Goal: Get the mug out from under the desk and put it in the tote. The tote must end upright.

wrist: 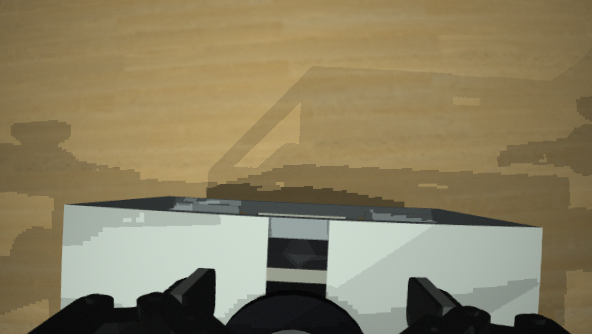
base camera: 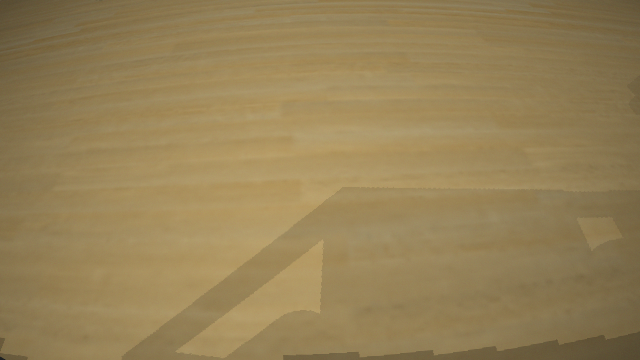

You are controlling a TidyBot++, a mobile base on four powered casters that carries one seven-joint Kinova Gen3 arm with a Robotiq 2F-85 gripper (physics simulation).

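Frame: origin at the arm's base, x ahead, y left, z up, level; centimetres.
Seen in the pictures: gripper, fingertip midpoint: (wrist: 310,295).
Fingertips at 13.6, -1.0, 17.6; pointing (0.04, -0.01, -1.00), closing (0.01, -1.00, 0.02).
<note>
A point is followed by its place in that frame, as x, y, z.
My gripper (wrist: 310,295) {13.6, -1.0, 17.6} is open, its two black fingers wide apart at the bottom of the wrist view, with no object between them. It hangs over the white top of what looks like my own base. The mug, the desk and the tote do not show in the base camera view or the wrist view.
The white box-shaped base (wrist: 165,250) {11.1, 13.4, -1.4} has a dark strip in its middle and fills the lower part of the wrist view. Beyond it is a light wooden floor (base camera: 250,125) {56.1, 12.9, -39.7} (wrist: 200,50) {46.7, 23.9, -39.7} with angular shadows across it.
</note>
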